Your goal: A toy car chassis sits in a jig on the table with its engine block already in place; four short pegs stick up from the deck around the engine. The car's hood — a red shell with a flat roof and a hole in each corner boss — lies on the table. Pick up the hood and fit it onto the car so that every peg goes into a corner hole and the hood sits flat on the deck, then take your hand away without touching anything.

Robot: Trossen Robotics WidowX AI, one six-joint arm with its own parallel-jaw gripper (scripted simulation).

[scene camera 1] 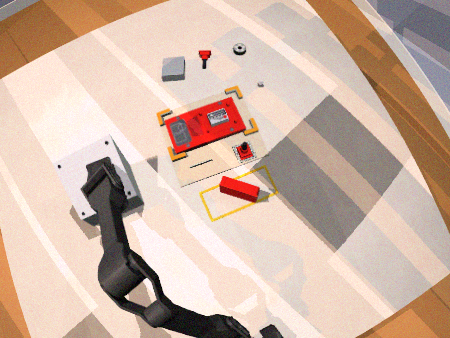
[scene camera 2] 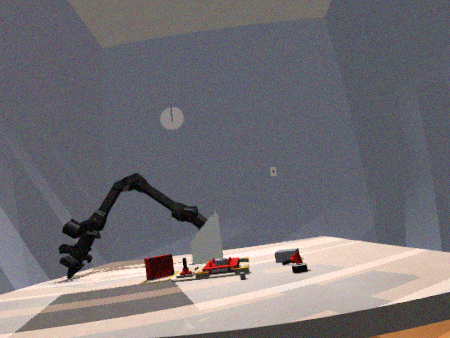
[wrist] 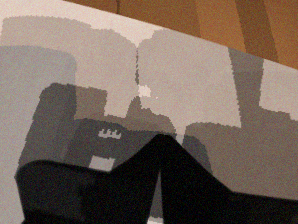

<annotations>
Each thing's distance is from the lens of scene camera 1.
orange-cornered jig (scene camera 1: 220, 156): 1.03 m
</annotations>
